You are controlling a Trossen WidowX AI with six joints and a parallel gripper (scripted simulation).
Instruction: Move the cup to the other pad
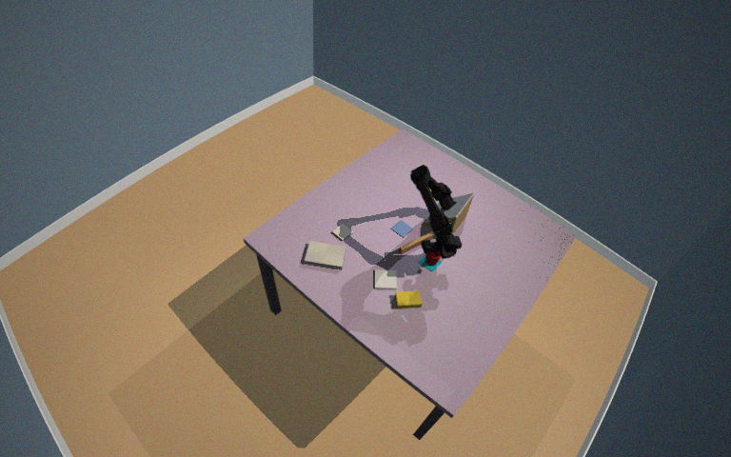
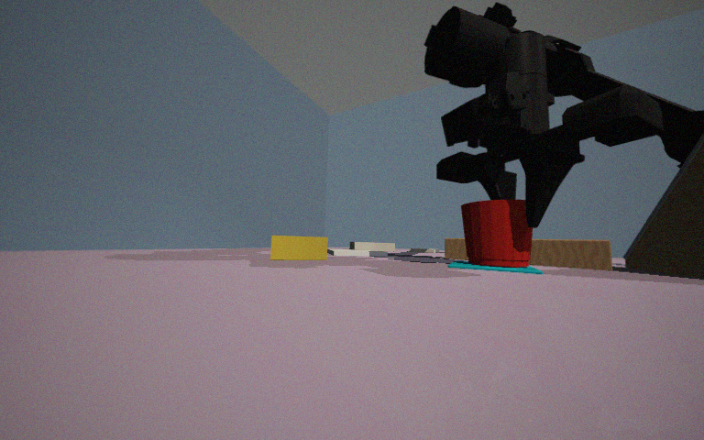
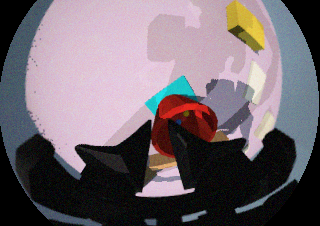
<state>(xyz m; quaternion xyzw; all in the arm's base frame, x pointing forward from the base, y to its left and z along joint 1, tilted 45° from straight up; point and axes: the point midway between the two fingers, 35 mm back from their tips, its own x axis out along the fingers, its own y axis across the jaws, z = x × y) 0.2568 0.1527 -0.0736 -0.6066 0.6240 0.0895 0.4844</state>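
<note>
My gripper tip is 2 cm short of the red cup, 2 cm to the left of it and 1 cm above it. Also, from my gripper tip: low wooden bar (1 cm ahead, 13 cm to the right, 4 cm below); then pale blue pad (1 cm behind, 25 cm to the right, 5 cm below); then cyan pad (3 cm ahead, 1 cm to the right, 5 cm below).
</note>
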